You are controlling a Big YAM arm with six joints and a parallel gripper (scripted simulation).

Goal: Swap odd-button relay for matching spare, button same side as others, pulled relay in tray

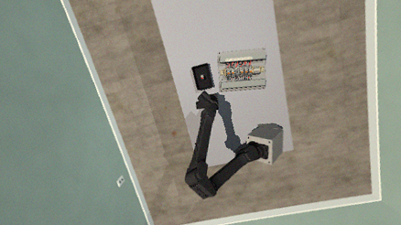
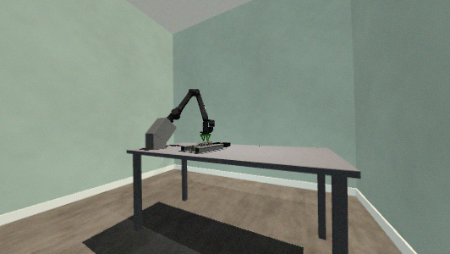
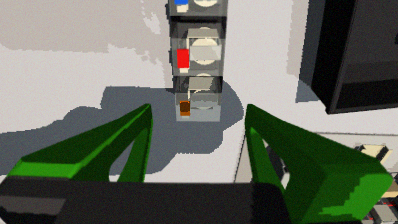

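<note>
My hand is 30 mm to the right of the dark stand and 50 mm above it. From my hand the other things lie so: black tray 160 mm ahead, 60 mm to the left, 40 mm below.
</note>
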